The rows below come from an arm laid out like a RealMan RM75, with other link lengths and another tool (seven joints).
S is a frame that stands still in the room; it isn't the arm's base.
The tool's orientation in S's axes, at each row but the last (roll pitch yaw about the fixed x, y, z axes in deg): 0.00 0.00 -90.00; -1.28 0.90 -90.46; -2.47 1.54 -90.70; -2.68 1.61 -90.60; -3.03 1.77 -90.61
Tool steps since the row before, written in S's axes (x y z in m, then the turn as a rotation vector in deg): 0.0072 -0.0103 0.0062 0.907 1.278 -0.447; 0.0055 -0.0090 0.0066 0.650 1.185 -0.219; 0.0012 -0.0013 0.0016 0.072 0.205 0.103; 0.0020 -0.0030 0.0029 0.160 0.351 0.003; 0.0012 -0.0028 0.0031 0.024 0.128 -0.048
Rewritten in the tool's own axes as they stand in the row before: 0.0103 0.0072 0.0062 -1.278 0.907 -0.447; 0.0089 0.0054 0.0069 -1.187 0.646 -0.223; 0.0012 0.0011 0.0017 -0.209 0.065 0.100; 0.0029 0.0019 0.0031 -0.353 0.156 0.000; 0.0027 0.0011 0.0032 -0.127 0.025 -0.051
